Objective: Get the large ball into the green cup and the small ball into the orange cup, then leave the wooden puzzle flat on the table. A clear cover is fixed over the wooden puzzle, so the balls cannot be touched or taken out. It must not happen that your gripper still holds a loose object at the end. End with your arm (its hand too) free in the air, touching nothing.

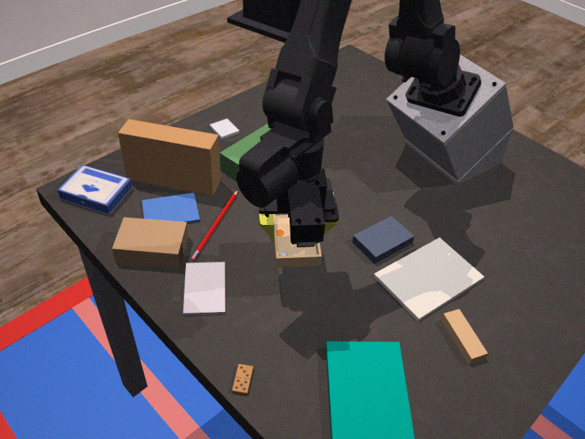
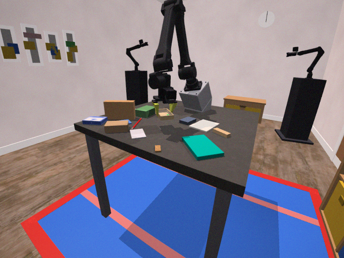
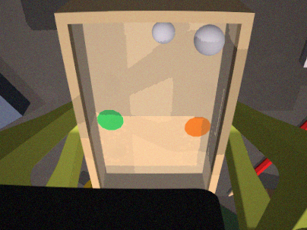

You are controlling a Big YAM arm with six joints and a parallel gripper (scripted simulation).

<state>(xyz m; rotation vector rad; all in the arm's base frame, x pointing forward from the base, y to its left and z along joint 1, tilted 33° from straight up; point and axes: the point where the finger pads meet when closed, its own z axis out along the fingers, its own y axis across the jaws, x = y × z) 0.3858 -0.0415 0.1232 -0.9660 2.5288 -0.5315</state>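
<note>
My hand is 10 mm above the wooden puzzle. Round my hand: white tile: 110 mm behind, 200 mm to the left, 70 mm below; yellow block: 180 mm behind, 80 mm to the right, 60 mm below; red pencil: 170 mm to the right, 70 mm below.
</note>
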